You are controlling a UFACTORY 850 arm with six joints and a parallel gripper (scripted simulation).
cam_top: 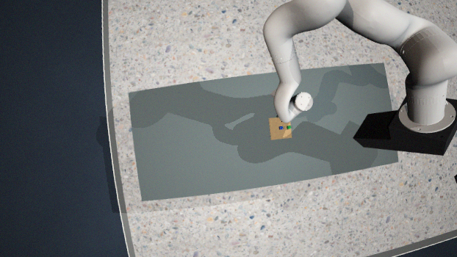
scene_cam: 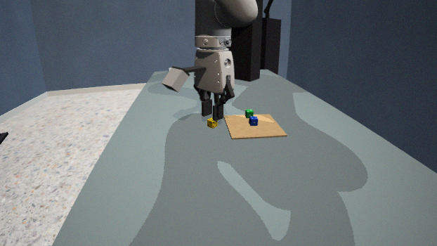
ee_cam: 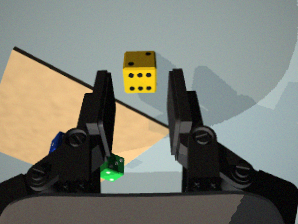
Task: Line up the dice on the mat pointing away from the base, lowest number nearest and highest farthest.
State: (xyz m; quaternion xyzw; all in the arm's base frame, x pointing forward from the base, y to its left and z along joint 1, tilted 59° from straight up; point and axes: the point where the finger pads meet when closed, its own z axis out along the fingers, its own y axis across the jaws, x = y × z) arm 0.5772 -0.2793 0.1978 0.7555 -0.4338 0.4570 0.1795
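The yellow die lies 40 mm below my hand. The rest, counted from my hand: blue die 50 mm ahead, 100 mm to the left, 30 mm below; tan mat 50 mm ahead, 100 mm to the left, 40 mm below; green die 10 mm ahead, 120 mm to the left, 30 mm below.
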